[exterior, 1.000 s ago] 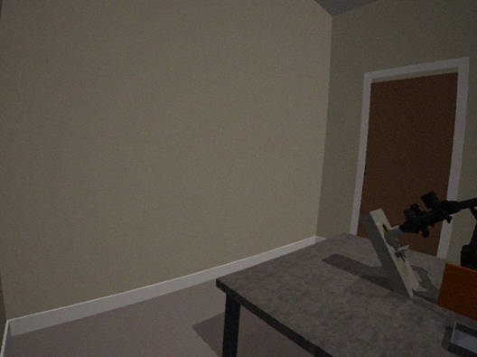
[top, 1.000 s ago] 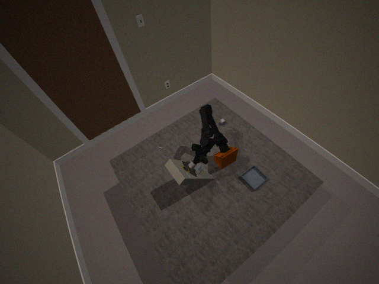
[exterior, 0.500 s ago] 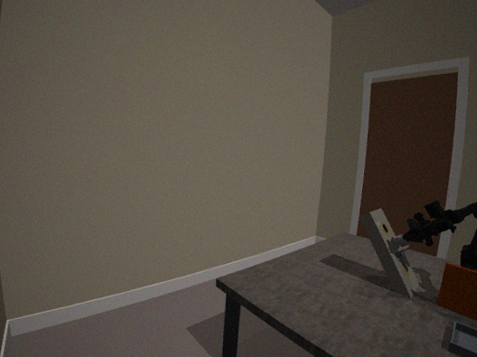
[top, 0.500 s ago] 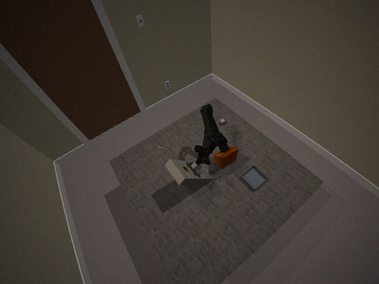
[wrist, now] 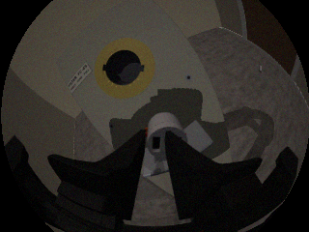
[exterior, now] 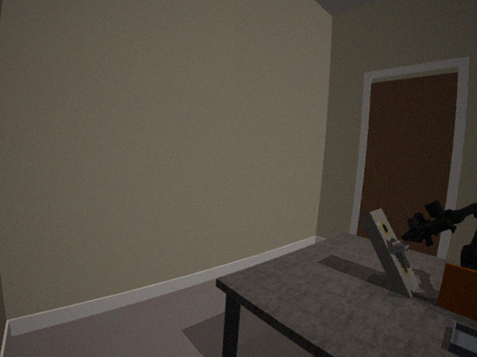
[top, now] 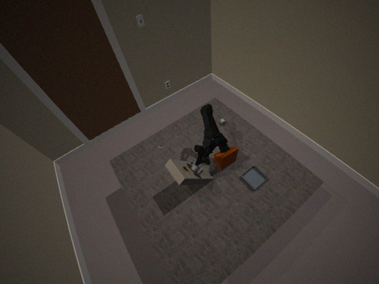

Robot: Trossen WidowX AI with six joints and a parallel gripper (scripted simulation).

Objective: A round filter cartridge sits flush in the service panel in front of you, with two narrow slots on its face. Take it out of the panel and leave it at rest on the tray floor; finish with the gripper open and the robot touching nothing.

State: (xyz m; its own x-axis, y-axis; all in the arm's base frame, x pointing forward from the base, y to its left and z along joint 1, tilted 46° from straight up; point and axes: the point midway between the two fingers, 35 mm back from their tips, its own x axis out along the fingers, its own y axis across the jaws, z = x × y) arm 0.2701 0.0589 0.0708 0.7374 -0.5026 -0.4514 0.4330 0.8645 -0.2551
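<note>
Right now the round filter cartridge is 1 cm ahead of my gripper tip and 4 cm below it. The rest, counted from my gripper tip: service panel 5 cm ahead, 5 cm below; then grey tray 33 cm behind, 30 cm to the left, 22 cm below.
</note>
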